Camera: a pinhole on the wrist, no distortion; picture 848 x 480 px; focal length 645.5 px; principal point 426.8 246.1 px. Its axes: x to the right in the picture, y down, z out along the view. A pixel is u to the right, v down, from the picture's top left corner.
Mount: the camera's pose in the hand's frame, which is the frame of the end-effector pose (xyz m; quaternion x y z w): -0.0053 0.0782 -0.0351 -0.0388 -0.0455 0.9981 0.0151
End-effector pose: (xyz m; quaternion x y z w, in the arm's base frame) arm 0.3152 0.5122 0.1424 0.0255 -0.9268 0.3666 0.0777
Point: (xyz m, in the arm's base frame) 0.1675 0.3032 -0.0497
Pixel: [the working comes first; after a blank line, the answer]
In the camera's frame: -0.1457 0.0513 0.3306

142.4 346.2
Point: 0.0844 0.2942 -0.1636
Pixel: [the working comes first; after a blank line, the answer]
In the camera's frame: -0.2136 -0.0381 0.4163

95.5 187.0
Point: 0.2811 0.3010 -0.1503
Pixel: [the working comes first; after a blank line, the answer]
In the camera's frame: -0.0203 -0.0050 0.3950

393.6 237.8
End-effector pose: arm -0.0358 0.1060 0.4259 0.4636 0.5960 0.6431 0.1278
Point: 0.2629 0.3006 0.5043
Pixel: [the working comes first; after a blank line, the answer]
In the camera's frame: -0.0455 -0.0918 0.3645

346.2 83.6
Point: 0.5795 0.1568 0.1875
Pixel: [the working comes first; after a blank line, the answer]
In the camera's frame: 0.3486 0.0219 0.5948

805.1 269.8
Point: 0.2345 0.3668 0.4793
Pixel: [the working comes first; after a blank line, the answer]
In the camera's frame: -0.1006 -0.0455 0.3899

260.3 170.7
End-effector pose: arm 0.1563 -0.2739 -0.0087 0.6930 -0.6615 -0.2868 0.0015
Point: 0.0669 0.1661 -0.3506
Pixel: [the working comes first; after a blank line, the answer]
In the camera's frame: 0.2129 0.1397 0.5555

674.2 408.4
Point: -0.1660 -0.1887 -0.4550
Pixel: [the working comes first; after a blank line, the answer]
In the camera's frame: -0.1580 -0.0914 0.5524

242.1 139.3
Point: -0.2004 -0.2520 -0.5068
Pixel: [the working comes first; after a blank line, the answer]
In the camera's frame: -0.2396 -0.1161 0.5772

158.9 116.3
